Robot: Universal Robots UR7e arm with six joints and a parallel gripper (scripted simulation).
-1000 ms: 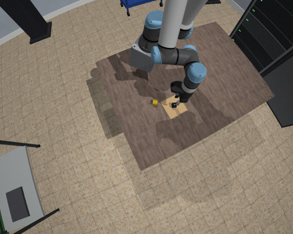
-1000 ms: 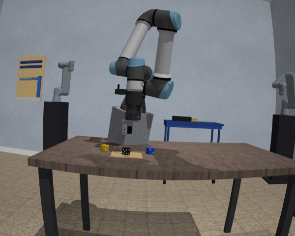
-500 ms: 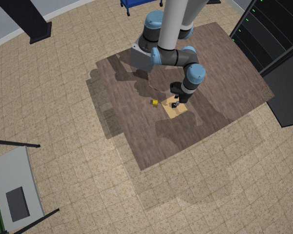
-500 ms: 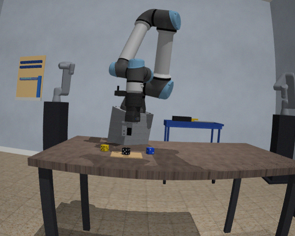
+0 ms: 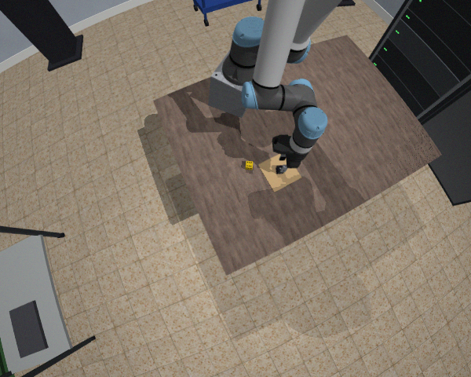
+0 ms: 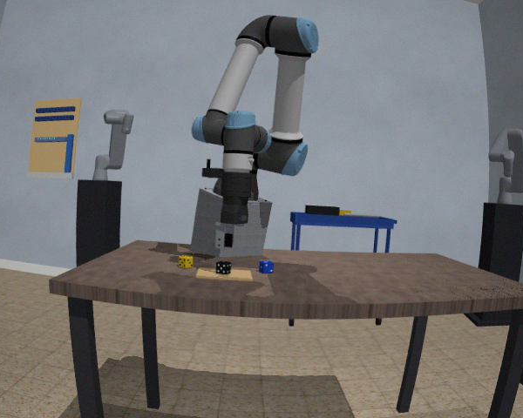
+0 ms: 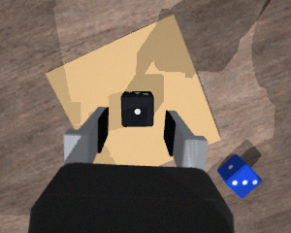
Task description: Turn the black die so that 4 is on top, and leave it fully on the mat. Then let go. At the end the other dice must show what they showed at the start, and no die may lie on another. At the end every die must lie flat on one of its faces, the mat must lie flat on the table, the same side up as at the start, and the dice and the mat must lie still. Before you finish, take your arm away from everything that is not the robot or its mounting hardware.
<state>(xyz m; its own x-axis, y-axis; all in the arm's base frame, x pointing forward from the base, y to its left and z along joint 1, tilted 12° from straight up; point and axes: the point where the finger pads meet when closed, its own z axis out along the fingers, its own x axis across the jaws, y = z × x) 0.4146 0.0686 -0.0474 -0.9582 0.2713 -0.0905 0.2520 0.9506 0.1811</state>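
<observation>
Now: hand 7 cm above the black die. From my hand the other things lie so: blue die 10 cm behind, 10 cm to the left, 7 cm below; then tan mat 9 cm below; then yellow die 6 cm behind, 12 cm to the right, 7 cm below.
</observation>
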